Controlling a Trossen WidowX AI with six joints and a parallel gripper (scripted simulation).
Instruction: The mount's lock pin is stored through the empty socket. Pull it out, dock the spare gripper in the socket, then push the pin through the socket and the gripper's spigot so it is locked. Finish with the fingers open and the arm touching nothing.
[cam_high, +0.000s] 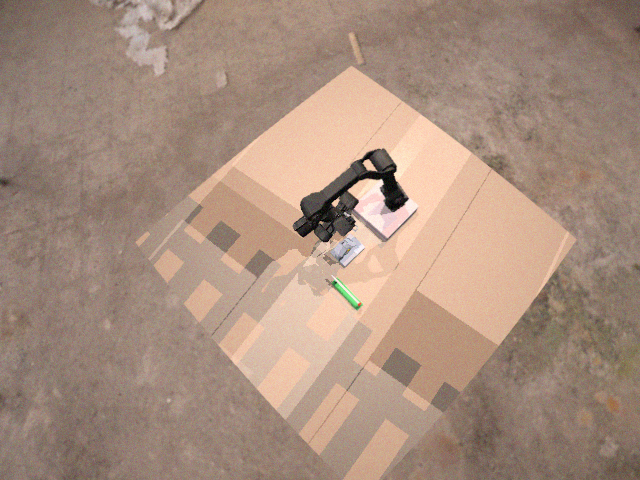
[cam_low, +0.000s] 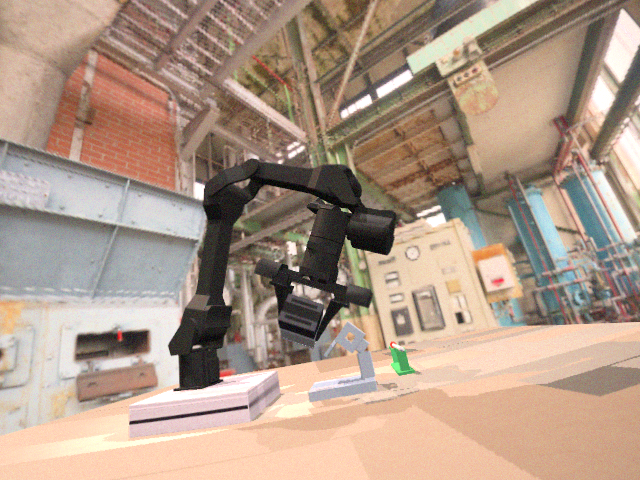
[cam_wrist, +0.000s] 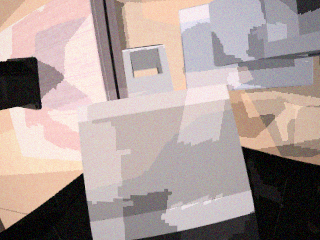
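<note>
Now: gripper tip 10 mm below the spare gripper and 10 mm short of it. From my gripper tip the other things lie so: mount socket (80 mm to the left, 60 mm ahead, 50 mm below); then green upright bracket (210 mm to the left, 140 mm ahead, 80 mm below).
</note>
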